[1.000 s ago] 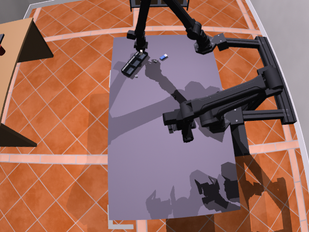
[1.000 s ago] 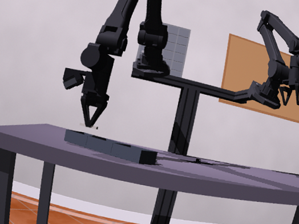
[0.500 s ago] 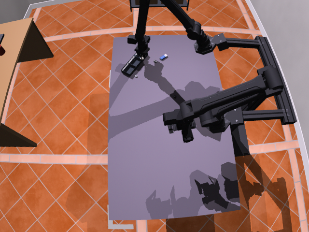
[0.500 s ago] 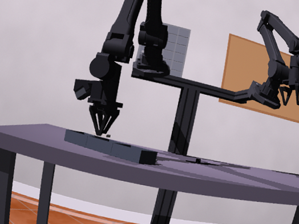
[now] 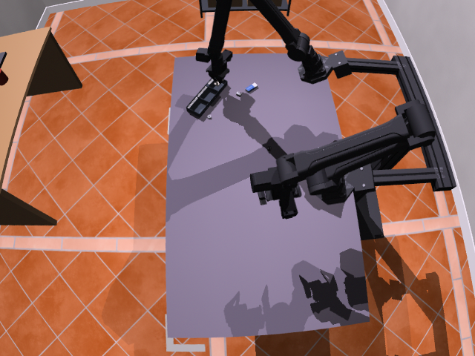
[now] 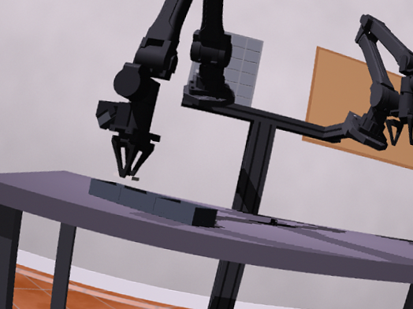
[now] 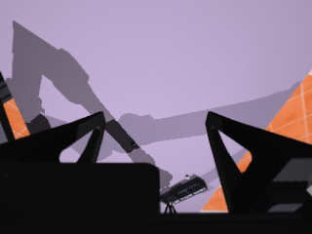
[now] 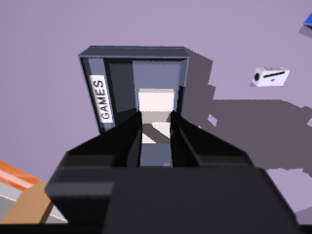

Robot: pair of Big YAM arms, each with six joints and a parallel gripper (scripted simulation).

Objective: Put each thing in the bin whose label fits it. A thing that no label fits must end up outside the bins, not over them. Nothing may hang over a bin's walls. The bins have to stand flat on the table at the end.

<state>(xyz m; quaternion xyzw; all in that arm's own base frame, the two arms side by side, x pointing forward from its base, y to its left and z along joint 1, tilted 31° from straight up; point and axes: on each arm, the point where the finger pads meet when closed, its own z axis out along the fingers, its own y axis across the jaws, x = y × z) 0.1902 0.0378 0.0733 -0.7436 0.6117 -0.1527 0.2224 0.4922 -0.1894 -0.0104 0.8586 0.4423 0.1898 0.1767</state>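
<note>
The bin row lies 60 mm ahead of my right hand, 60 mm to the left of it and 40 mm below it. From my right hand the other things lie so: white card 10 mm below.
</note>
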